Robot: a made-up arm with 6 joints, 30 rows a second.
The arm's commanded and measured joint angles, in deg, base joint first. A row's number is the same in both.
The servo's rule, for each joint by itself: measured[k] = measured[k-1] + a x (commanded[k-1-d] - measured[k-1]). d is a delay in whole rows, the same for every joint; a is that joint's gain. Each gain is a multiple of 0.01, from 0.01 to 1. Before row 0 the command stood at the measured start. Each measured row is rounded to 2 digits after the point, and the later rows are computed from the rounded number. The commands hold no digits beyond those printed.
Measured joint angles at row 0: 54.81, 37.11, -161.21, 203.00, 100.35, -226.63
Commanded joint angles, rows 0 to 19: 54.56, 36.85, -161.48, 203.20, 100.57, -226.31; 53.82, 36.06, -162.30, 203.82, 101.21, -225.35; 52.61, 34.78, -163.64, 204.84, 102.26, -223.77; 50.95, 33.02, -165.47, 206.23, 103.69, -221.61; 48.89, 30.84, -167.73, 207.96, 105.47, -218.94; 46.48, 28.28, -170.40, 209.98, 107.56, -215.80; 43.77, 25.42, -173.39, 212.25, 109.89, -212.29; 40.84, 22.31, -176.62, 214.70, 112.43, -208.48; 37.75, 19.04, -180.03, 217.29, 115.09, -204.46; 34.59, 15.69, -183.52, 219.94, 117.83, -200.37; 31.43, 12.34, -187.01, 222.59, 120.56, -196.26; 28.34, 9.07, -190.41, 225.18, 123.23, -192.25; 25.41, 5.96, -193.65, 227.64, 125.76, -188.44; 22.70, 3.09, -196.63, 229.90, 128.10, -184.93; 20.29, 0.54, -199.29, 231.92, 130.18, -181.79; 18.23, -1.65, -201.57, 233.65, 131.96, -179.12; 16.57, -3.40, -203.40, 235.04, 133.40, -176.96; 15.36, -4.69, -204.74, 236.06, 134.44, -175.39; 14.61, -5.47, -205.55, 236.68, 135.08, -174.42; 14.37, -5.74, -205.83, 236.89, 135.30, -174.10
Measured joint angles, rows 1 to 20: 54.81, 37.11, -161.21, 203.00, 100.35, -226.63; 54.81, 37.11, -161.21, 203.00, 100.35, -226.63; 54.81, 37.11, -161.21, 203.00, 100.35, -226.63; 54.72, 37.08, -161.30, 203.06, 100.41, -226.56; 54.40, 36.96, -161.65, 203.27, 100.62, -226.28; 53.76, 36.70, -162.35, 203.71, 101.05, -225.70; 52.75, 36.26, -163.44, 204.42, 101.74, -224.76; 51.36, 35.61, -164.94, 205.41, 102.71, -223.42; 49.60, 34.73, -166.85, 206.69, 103.97, -221.67; 47.50, 33.61, -169.14, 208.25, 105.51, -219.51; 45.10, 32.25, -171.76, 210.06, 107.31, -216.97; 42.45, 30.66, -174.65, 212.08, 109.33, -214.09; 39.62, 28.86, -177.75, 214.28, 111.54, -210.93; 36.67, 26.88, -180.99, 216.61, 113.89, -207.56; 33.67, 24.74, -184.29, 219.01, 116.32, -204.04; 30.70, 22.49, -187.57, 221.43, 118.77, -200.45; 27.82, 20.16, -190.74, 223.80, 121.20, -196.88; 25.11, 17.81, -193.73, 226.07, 123.53, -193.41; 22.63, 15.47, -196.47, 228.19, 125.72, -190.12; 20.45, 13.21, -198.90, 230.11, 127.72, -187.09
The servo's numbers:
d 3
a 0.36 0.12 0.35 0.28 0.26 0.23

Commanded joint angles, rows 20 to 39: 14.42, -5.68, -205.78, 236.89, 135.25, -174.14; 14.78, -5.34, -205.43, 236.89, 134.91, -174.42; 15.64, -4.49, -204.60, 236.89, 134.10, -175.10; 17.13, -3.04, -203.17, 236.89, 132.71, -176.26; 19.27, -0.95, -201.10, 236.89, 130.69, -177.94; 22.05, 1.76, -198.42, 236.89, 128.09, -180.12; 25.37, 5.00, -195.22, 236.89, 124.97, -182.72; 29.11, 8.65, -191.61, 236.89, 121.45, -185.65; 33.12, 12.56, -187.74, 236.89, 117.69, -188.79; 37.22, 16.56, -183.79, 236.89, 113.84, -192.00; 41.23, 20.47, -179.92, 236.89, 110.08, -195.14; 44.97, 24.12, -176.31, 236.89, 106.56, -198.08; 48.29, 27.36, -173.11, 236.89, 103.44, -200.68; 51.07, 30.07, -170.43, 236.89, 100.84, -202.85; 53.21, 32.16, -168.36, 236.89, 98.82, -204.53; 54.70, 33.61, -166.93, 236.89, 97.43, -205.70; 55.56, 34.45, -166.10, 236.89, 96.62, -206.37; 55.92, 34.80, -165.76, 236.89, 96.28, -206.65; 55.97, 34.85, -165.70, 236.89, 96.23, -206.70; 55.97, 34.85, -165.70, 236.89, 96.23, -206.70
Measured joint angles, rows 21 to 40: 18.62, 11.06, -200.94, 231.78, 129.47, -184.40; 17.18, 9.08, -202.55, 233.15, 130.93, -182.10; 16.17, 7.30, -203.70, 234.20, 132.07, -180.26; 15.54, 5.74, -204.43, 234.95, 132.90, -178.85; 15.27, 4.41, -204.78, 235.49, 133.42, -177.83; 15.40, 3.34, -204.72, 235.88, 133.60, -177.20; 16.02, 2.57, -204.18, 236.16, 133.37, -176.98; 17.19, 2.15, -203.10, 236.36, 132.67, -177.20; 18.94, 2.10, -201.46, 236.51, 131.48, -177.87; 21.25, 2.45, -199.28, 236.62, 129.79, -178.99; 24.08, 3.19, -196.60, 236.70, 127.62, -180.52; 27.33, 4.31, -193.50, 236.75, 125.04, -182.42; 30.89, 5.78, -190.10, 236.79, 122.13, -184.62; 34.61, 7.54, -186.54, 236.82, 119.00, -187.04; 38.34, 9.53, -182.96, 236.84, 115.77, -189.58; 41.92, 11.67, -179.51, 236.85, 112.56, -192.13; 45.21, 13.88, -176.33, 236.86, 109.51, -194.60; 48.09, 16.07, -173.54, 236.87, 106.73, -196.88; 50.47, 18.17, -171.23, 236.88, 104.31, -198.91; 52.30, 20.12, -169.43, 236.88, 102.31, -200.63
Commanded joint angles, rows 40 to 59: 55.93, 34.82, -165.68, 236.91, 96.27, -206.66; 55.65, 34.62, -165.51, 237.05, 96.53, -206.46; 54.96, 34.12, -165.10, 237.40, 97.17, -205.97; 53.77, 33.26, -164.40, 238.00, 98.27, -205.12; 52.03, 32.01, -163.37, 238.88, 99.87, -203.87; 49.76, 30.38, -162.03, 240.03, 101.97, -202.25; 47.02, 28.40, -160.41, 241.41, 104.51, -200.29; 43.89, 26.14, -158.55, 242.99, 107.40, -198.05; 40.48, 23.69, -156.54, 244.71, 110.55, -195.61; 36.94, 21.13, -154.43, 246.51, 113.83, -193.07; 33.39, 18.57, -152.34, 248.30, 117.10, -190.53; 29.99, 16.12, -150.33, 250.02, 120.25, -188.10; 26.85, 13.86, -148.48, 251.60, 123.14, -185.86; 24.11, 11.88, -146.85, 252.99, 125.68, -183.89; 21.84, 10.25, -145.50, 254.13, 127.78, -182.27; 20.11, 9.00, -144.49, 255.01, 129.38, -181.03; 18.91, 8.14, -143.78, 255.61, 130.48, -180.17; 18.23, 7.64, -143.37, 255.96, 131.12, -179.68; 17.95, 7.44, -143.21, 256.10, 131.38, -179.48; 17.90, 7.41, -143.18, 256.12, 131.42, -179.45
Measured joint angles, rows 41 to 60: 53.60, 21.88, -168.15, 236.88, 100.74, -202.01; 54.45, 23.44, -167.29, 236.88, 99.57, -203.09; 55.00, 24.81, -166.73, 236.88, 98.70, -203.92; 55.33, 26.01, -166.36, 236.89, 98.07, -204.55; 55.45, 27.04, -166.06, 236.93, 97.67, -204.99; 55.27, 27.89, -165.72, 237.06, 97.54, -205.22; 54.73, 28.53, -165.26, 237.32, 97.73, -205.20; 53.76, 28.95, -164.60, 237.76, 98.29, -204.89; 52.32, 29.12, -163.70, 238.40, 99.25, -204.28; 50.41, 29.03, -162.55, 239.24, 100.62, -203.36; 48.06, 28.68, -161.15, 240.29, 102.38, -202.14; 45.33, 28.08, -159.54, 241.53, 104.50, -200.64; 42.31, 27.25, -157.75, 242.92, 106.93, -198.90; 39.10, 26.21, -155.86, 244.43, 109.57, -196.97; 35.82, 25.00, -153.92, 246.00, 112.35, -194.93; 32.59, 23.66, -152.02, 247.57, 115.16, -192.84; 29.54, 22.25, -150.21, 249.09, 117.90, -190.78; 26.77, 20.81, -148.56, 250.50, 120.47, -188.82; 24.37, 19.39, -147.14, 251.76, 122.79, -187.03; 22.40, 18.04, -145.96, 252.84, 124.79, -185.45
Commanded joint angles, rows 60 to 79: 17.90, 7.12, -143.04, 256.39, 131.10, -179.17; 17.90, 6.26, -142.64, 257.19, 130.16, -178.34; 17.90, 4.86, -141.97, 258.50, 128.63, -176.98; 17.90, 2.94, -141.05, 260.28, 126.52, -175.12; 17.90, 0.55, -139.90, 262.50, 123.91, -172.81; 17.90, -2.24, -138.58, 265.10, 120.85, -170.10; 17.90, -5.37, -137.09, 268.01, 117.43, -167.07; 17.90, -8.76, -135.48, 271.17, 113.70, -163.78; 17.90, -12.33, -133.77, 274.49, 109.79, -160.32; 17.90, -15.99, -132.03, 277.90, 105.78, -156.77; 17.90, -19.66, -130.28, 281.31, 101.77, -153.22; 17.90, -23.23, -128.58, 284.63, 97.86, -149.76; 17.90, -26.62, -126.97, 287.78, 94.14, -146.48; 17.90, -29.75, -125.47, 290.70, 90.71, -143.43; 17.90, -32.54, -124.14, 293.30, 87.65, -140.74; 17.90, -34.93, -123.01, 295.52, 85.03, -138.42; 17.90, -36.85, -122.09, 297.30, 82.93, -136.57; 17.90, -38.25, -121.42, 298.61, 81.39, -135.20; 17.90, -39.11, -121.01, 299.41, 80.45, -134.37; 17.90, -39.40, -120.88, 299.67, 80.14, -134.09
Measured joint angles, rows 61 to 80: 20.90, 16.79, -145.05, 253.71, 126.44, -184.12; 19.84, 15.67, -144.41, 254.38, 127.72, -183.05; 19.14, 14.68, -143.98, 254.87, 128.68, -182.22; 18.69, 13.77, -143.65, 255.30, 129.31, -181.52; 18.41, 12.87, -143.30, 255.83, 129.53, -180.79; 18.23, 11.91, -142.83, 256.58, 129.30, -179.91; 18.11, 10.83, -142.21, 257.62, 128.58, -178.81; 18.03, 9.60, -141.40, 258.99, 127.37, -177.43; 17.98, 8.18, -140.41, 260.70, 125.67, -175.74; 17.95, 6.55, -139.25, 262.75, 123.53, -173.75; 17.93, 4.71, -137.93, 265.11, 120.97, -171.46; 17.92, 2.67, -136.47, 267.74, 118.06, -168.90; 17.91, 0.43, -134.92, 270.58, 114.87, -166.11; 17.91, -1.98, -133.30, 273.58, 111.46, -163.15; 17.91, -4.53, -131.65, 276.67, 107.92, -160.07; 17.91, -7.18, -130.01, 279.78, 104.34, -156.94; 17.91, -9.89, -128.42, 282.84, 100.80, -153.83; 17.91, -12.61, -126.92, 285.77, 97.38, -150.82; 17.91, -15.29, -125.55, 288.50, 94.17, -147.97; 17.91, -17.88, -124.34, 290.96, 91.25, -145.35
